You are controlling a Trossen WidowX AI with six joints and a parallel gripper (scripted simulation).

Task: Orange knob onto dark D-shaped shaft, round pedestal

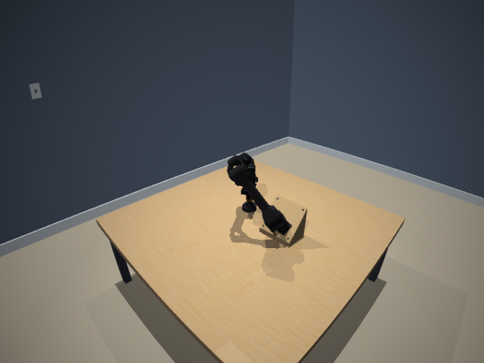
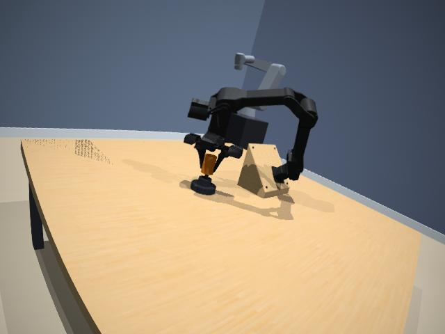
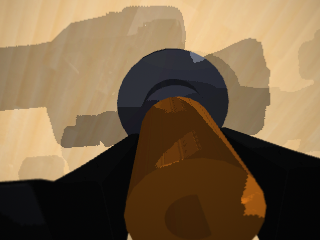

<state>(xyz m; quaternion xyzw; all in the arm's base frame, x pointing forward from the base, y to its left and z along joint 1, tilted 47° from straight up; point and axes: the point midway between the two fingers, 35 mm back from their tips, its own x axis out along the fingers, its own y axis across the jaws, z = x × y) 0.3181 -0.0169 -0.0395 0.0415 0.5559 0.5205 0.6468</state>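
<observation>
The dark round pedestal is 4 cm below my gripper tip. Round my gripper tip: orange knob 2 cm above.
</observation>
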